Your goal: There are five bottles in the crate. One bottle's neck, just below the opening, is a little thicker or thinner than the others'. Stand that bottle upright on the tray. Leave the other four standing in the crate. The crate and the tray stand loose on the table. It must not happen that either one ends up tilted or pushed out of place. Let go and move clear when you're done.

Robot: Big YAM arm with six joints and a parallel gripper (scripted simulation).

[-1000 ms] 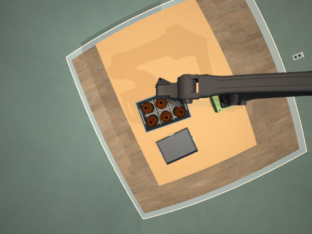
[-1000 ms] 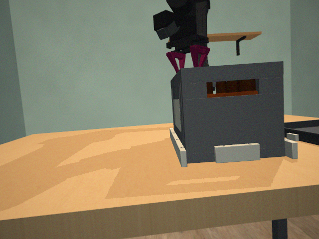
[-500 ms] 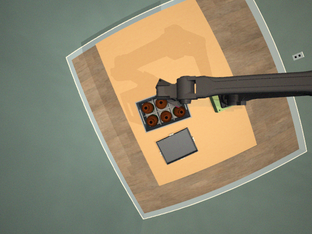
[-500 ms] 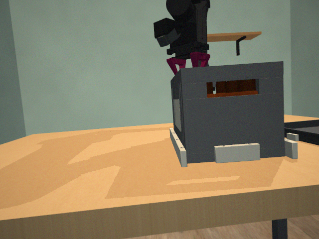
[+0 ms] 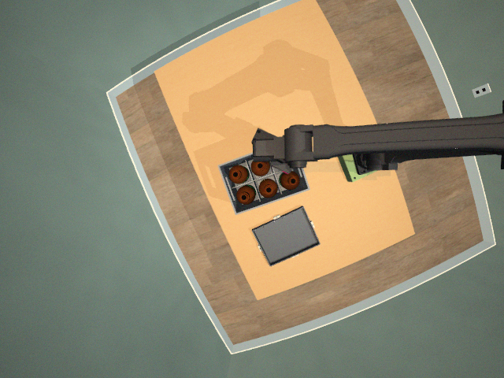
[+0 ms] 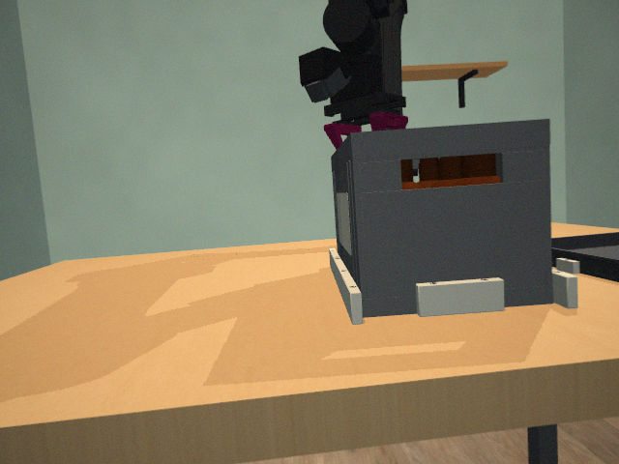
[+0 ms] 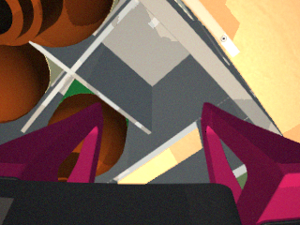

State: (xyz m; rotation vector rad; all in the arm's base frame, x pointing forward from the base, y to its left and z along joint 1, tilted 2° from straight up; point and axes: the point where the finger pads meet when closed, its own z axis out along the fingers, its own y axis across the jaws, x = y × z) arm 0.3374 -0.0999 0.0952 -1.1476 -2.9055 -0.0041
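Now: hand 9 cm short of the dark grey crate, 5 cm to the right of it and 7 cm above it. Round my hand: grey tray (7 cm ahead, 33 cm to the left, 14 cm below).
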